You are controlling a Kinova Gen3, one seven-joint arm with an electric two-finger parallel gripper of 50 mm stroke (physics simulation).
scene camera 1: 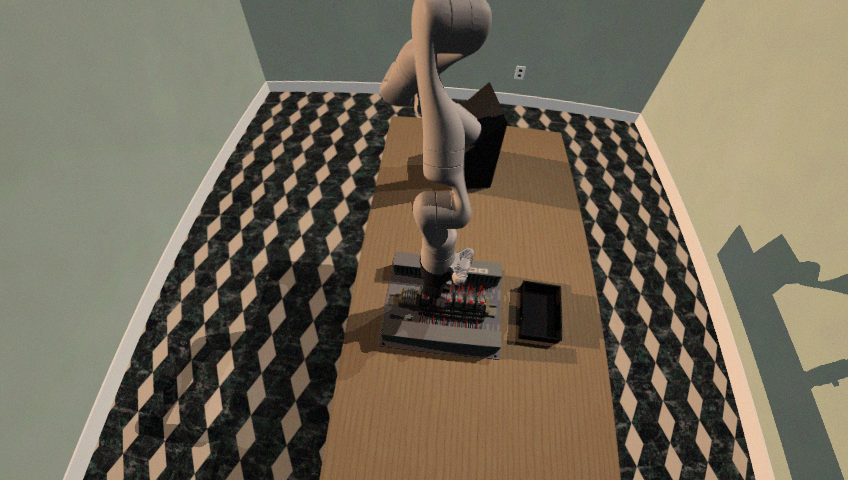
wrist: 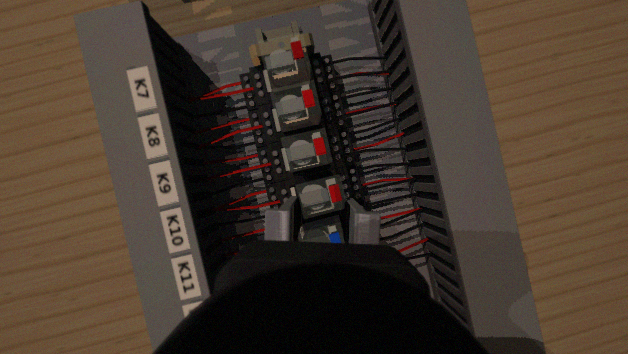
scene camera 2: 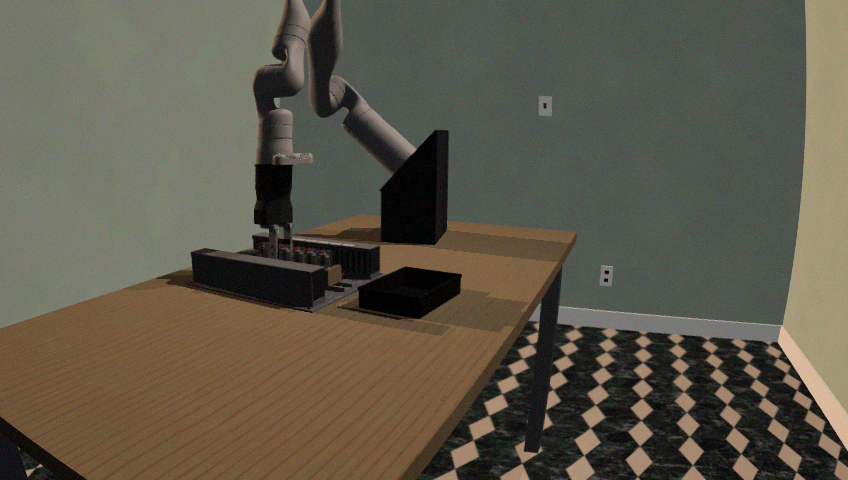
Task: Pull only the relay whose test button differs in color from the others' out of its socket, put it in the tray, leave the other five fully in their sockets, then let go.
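Places are measured from the arm's base along level axes (x ahead, y left, z up), in millimetres.
Pixels of known places: gripper, fingertip midpoint: (scene camera 1: 442, 299) (wrist: 321, 212) (scene camera 2: 281, 257); arm's base, origin of the base link: (scene camera 1: 470, 133) (scene camera 2: 406, 164).
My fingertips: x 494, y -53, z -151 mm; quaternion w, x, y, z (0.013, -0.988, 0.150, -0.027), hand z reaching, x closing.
For each thing: its top centre in the pictures, then the offset to it from my fingertips. Level surfaces: height alone.
- relay with the blue test button, middle of its top: (wrist: 326, 245) dx -3, dy -16, dz +27 mm
- red-button relay, middle of its top: (wrist: 320, 197) (scene camera 2: 285, 245) (scene camera 1: 448, 296) dx +1, dy +13, dz +26 mm
- black tray, middle of its top: (scene camera 2: 411, 280) (scene camera 1: 542, 309) dx +6, dy +276, dz -9 mm
- table, its level: dz -45 mm
The relay with the blue test button (wrist: 319, 234) stands in the row, fifth from the top in the wrist view; its lower part is hidden by the gripper body. My gripper (wrist: 321, 212) (scene camera 2: 280, 246) is shut on it, one finger on each side. It appears to sit in its socket, though its base is hidden. Red-button relays (wrist: 306, 154) (wrist: 296, 107) (wrist: 285, 64) stand in line beyond, and another red-button relay (wrist: 319, 197) is right beside the held one. The sixth relay is hidden in the wrist view. The black tray (scene camera 1: 559, 314) (scene camera 2: 387, 302) shows no relay inside.
Grey wire ducts (wrist: 115, 150) (wrist: 450, 150) flank the row, with red and black wires between. One duct bears labels K7 to K11. The ducts (scene camera 1: 440, 339) (scene camera 2: 255, 274) stand higher than the panel. A tall black block (scene camera 1: 484, 154) (scene camera 2: 413, 196) stands farther back on the table (scene camera 1: 476, 416).
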